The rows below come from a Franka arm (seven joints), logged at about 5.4 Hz.
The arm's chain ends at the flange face. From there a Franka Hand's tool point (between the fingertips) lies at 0.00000 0.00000 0.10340 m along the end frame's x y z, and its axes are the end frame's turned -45 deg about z.
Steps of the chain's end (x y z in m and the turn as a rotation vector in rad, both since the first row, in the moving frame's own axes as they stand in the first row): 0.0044 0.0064 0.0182 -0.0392 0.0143 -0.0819; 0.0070 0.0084 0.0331 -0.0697 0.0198 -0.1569
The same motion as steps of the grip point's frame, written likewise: -0.0031 0.0116 0.0181 -0.0378 -0.0176 -0.0819; -0.0041 0.0177 0.0328 -0.0633 -0.0353 -0.1569
